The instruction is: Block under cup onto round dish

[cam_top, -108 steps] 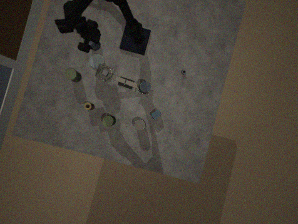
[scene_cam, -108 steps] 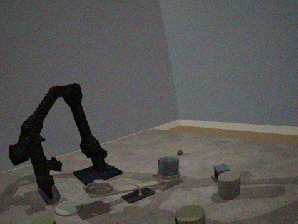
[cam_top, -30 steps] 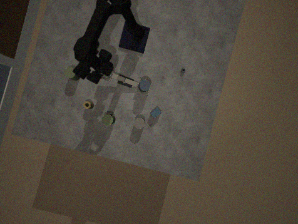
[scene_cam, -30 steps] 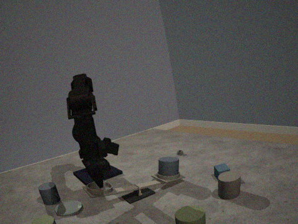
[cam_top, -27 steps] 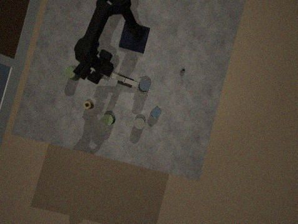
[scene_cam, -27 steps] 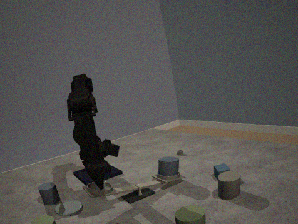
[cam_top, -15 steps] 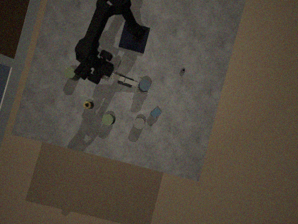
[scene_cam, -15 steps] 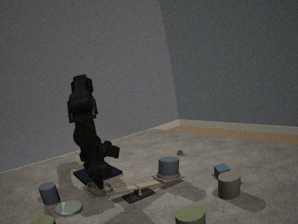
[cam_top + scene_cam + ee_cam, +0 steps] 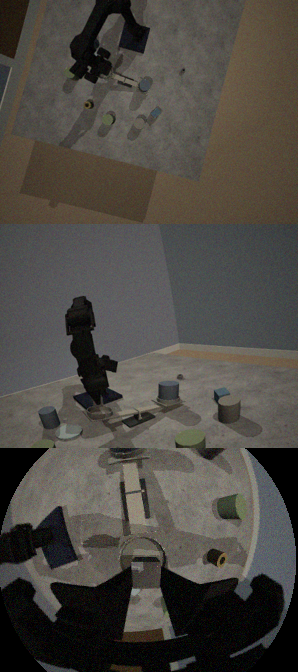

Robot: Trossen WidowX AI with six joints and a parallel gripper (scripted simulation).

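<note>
Right now the pale round dish is 7 cm behind my gripper tip, 12 cm to the right of it and 11 cm below it. Round my gripper tip: balance (1 cm behind, 12 cm to the left, 9 cm below); then small grey block (1 cm above); then yellow ring (23 cm ahead, 3 cm to the right, 9 cm below).
</note>
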